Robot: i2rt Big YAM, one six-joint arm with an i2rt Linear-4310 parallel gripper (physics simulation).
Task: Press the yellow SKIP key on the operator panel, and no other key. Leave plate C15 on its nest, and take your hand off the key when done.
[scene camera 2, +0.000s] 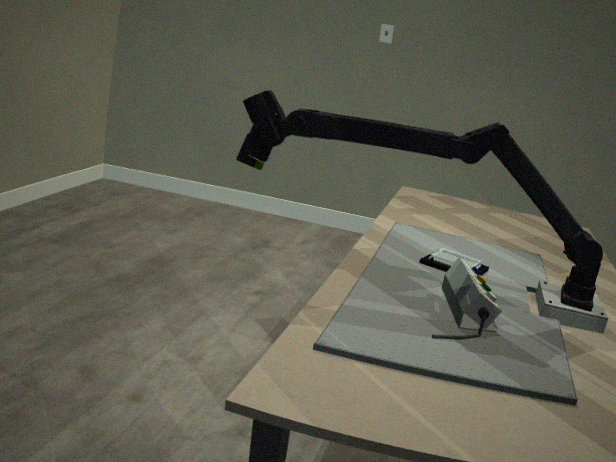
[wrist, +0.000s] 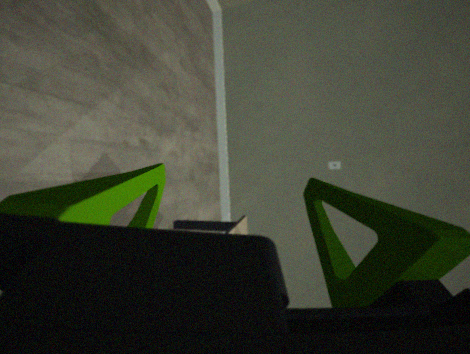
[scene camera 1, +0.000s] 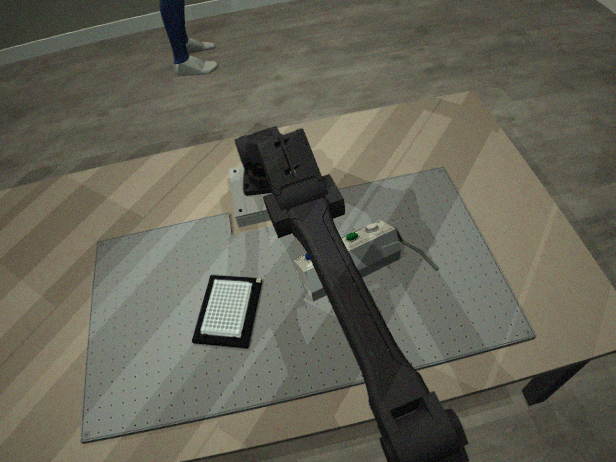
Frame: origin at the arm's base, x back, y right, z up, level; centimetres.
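Where they show: gripper, fingertip midpoint: (wrist: 238, 179); arm's base, origin of the base link: (scene camera 2: 576, 300) (scene camera 1: 267, 181).
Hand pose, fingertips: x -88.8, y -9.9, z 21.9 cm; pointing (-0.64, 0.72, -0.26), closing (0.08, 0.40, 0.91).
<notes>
Each offset is from my fingertips to the centre of the thing. "spot": to the spot under its first point. Level surfaces: height alone.
The operator panel {dy -7.7, dx +62.6, dz -20.6 cm} (scene camera 1: 374, 250) (scene camera 2: 457, 292) is a pale sloped box standing on the grey perforated board. Its yellow key {dy -4.6, dx +63.7, dz -18.4 cm} (scene camera 2: 481, 278) shows in scene camera 2, between the blue key {dy +0.0, dx +61.8, dz -18.4 cm} (scene camera 1: 308, 256) (scene camera 2: 476, 270) and the green key {dy -9.2, dx +65.6, dz -18.4 cm} (scene camera 1: 352, 236) (scene camera 2: 486, 287); in scene camera 1 my arm hides it. A white key {dy -13.8, dx +67.6, dz -18.4 cm} (scene camera 1: 372, 227) is at the panel's other end. The white well plate {dy +19.1, dx +53.9, dz -22.9 cm} (scene camera 1: 226, 307) (scene camera 2: 456, 256) sits on its black nest (scene camera 1: 199, 338) (scene camera 2: 426, 260). My gripper (wrist: 238, 179) is open and empty, with green fingers wide apart, high up and beyond the table edge, far from the panel.
My arm (scene camera 1: 350, 300) (scene camera 2: 375, 134) stretches over the panel from its base plate (scene camera 1: 250, 218) (scene camera 2: 570, 314). A grey cable {spot: dy -24.8, dx +63.1, dz -24.1 cm} (scene camera 1: 422, 254) (scene camera 2: 455, 336) leaves the panel's end and lies on the board {dz -24.7 cm} (scene camera 1: 150, 390) (scene camera 2: 380, 350). A person's legs (scene camera 1: 175, 35) show on the floor behind the table.
</notes>
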